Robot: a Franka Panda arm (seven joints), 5 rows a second.
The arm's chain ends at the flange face. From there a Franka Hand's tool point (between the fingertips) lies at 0.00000 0.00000 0.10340 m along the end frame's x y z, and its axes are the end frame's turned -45 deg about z.
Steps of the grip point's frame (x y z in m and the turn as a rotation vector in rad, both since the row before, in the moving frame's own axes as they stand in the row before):
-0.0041 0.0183 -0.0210 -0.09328 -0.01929 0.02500
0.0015 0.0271 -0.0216 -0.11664 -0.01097 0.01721
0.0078 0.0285 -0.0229 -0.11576 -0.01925 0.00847
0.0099 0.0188 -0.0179 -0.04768 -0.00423 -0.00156
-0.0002 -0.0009 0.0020 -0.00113 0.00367 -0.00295
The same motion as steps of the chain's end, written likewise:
0.0047 0.0076 -0.0205 -0.07960 0.05232 0.02500
0.0126 0.0087 -0.0209 -0.09023 0.07472 0.01721
0.0187 0.0048 -0.0222 -0.09547 0.06824 0.00847
0.0171 0.0025 -0.0178 -0.03671 0.03072 -0.00156
-0.0011 -0.0003 0.0020 0.00180 0.00339 -0.00295

